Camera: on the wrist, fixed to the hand. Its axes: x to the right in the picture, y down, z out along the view.
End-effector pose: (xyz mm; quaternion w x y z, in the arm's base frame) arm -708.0 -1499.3 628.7 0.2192 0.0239 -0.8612 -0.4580
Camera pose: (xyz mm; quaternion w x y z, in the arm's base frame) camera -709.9 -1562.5 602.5 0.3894 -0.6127 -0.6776 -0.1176
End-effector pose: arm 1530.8 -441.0 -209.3 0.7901 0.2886 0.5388 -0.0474
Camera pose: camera 1482.2 -469.1 -248.5 0.6256 0.6267 0.1011 0.4535
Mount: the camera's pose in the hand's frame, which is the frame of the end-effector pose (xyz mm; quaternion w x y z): 7.7 -57.9 -35.7 0.7081 0.0655 -0.0966 0.6964
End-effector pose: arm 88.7 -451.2 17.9 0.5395 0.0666 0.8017 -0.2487
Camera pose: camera 34.1 -485.9 40.4 0.6283 0.6168 0.4529 0.1407
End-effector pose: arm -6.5 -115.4 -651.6 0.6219 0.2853 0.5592 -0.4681
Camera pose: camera -74.5 -109.2 -656.8 0.8017 0.5870 0.1066 0.0374
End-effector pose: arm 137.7 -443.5 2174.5 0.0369 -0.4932 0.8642 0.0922
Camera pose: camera 184.5 -485.7 2201.2 0.0777 0.2639 0.9579 0.0820
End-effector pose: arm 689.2 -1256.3 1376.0 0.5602 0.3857 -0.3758 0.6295
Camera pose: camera 743.9 -1215.6 1370.4 0.1033 -0.1089 0.5476 -0.8232
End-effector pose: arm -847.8 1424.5 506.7 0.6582 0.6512 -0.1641 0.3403
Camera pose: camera -812.1 1465.5 465.1 0.1706 0.4228 -0.6110 0.6472
